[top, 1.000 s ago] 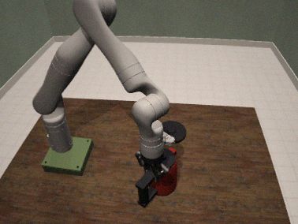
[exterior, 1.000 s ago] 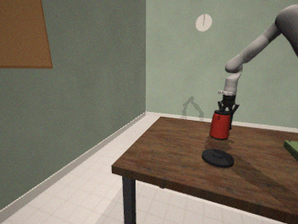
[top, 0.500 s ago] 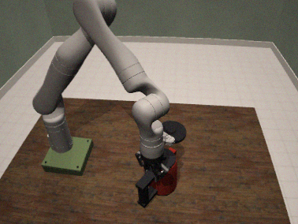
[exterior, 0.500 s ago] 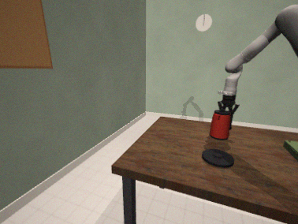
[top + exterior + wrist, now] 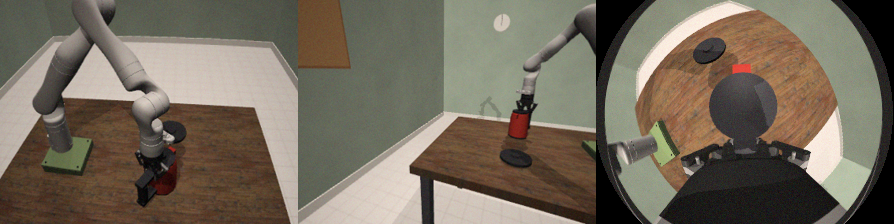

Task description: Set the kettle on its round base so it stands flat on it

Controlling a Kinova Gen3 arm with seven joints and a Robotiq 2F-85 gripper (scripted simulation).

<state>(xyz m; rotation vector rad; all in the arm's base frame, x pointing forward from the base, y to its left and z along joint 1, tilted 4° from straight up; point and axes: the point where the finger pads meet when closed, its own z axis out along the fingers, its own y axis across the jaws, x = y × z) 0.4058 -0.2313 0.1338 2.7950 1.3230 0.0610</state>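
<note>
Right now my hand is 20 mm short of the red kettle, 20 mm to the right of it and 50 mm above it. Round my hand: round base: 100 mm ahead, 340 mm to the left, 140 mm below.
</note>
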